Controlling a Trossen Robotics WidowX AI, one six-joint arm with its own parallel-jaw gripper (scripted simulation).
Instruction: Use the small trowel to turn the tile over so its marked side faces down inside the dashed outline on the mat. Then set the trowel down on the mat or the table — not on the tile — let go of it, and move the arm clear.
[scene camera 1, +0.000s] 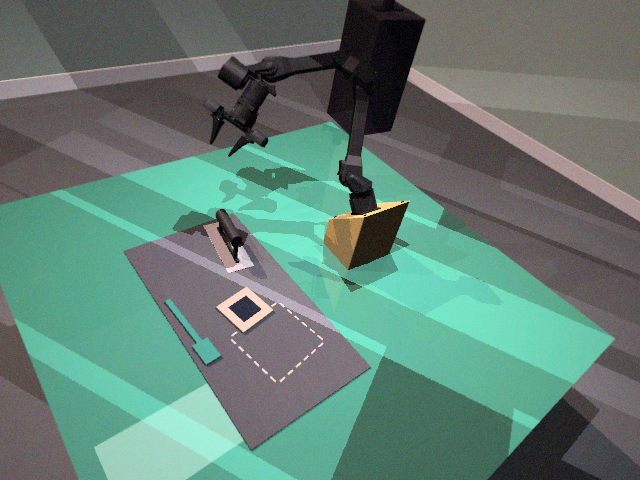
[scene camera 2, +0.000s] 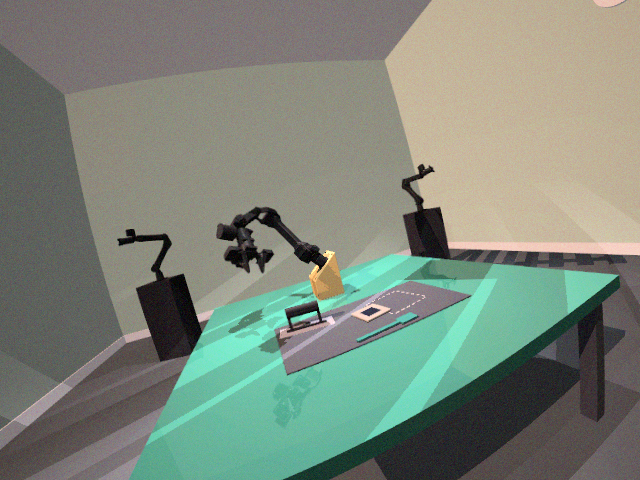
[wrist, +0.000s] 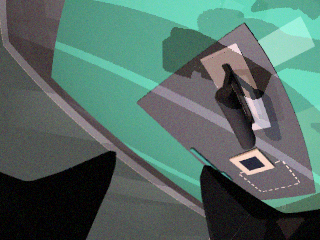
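Note:
My gripper (scene camera 1: 219, 150), which is also at (scene camera 2: 256, 272) and (wrist: 159, 165), is open and holding nothing. There's a trowel here too, and you'd find the trowel (scene camera 1: 226, 239) in the other scene view as well, at (scene camera 2: 305, 308).

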